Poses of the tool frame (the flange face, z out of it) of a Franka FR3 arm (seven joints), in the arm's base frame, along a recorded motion.
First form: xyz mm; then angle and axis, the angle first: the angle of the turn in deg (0 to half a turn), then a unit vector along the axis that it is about.
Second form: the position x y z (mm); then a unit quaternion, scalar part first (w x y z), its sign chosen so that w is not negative. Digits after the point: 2 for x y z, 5 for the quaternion.
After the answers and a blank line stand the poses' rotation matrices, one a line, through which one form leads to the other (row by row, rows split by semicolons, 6 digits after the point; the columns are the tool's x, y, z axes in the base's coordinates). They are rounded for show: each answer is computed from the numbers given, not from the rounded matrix.
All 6 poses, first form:
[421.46 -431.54 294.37 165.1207 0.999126 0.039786 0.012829]
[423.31 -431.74 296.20 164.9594 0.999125 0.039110 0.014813]
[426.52 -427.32 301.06 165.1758 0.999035 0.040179 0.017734]
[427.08 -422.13 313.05 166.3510 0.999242 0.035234 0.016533]
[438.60 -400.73 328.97 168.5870 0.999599 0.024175 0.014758]
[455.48 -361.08 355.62 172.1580 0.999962 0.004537 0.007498]
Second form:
[421.46 -431.54 294.37 0.12948 0.99072 0.03945 0.01272]
[423.31 -431.74 296.20 0.13088 0.99053 0.03877 0.01469]
[426.52 -427.32 301.06 0.12901 0.99069 0.03984 0.01759]
[427.08 -422.13 313.05 0.11883 0.99216 0.03498 0.01642]
[438.60 -400.73 328.97 0.09943 0.99465 0.02406 0.01468]
[455.48 -361.08 355.62 0.06838 0.99762 0.00453 0.00748]

0.996564 0.074875 0.035422; 0.081464 -0.963356 -0.255555; 0.014989 0.257563 -0.966145
0.996562 0.072969 0.039242; 0.080657 -0.962735 -0.258138; 0.018944 0.260415 -0.965311
0.996207 0.074407 0.045124; 0.083482 -0.963540 -0.254206; 0.024564 0.257009 -0.966097
0.997013 0.065519 0.040889; 0.073322 -0.969312 -0.234646; 0.024260 0.236943 -0.971221
0.998411 0.044932 0.033996; 0.050773 -0.979069 -0.197094; 0.024429 0.198507 -0.979795
0.999847 0.008008 0.015544; 0.010054 -0.990607 -0.136369; 0.014306 0.136504 -0.990536

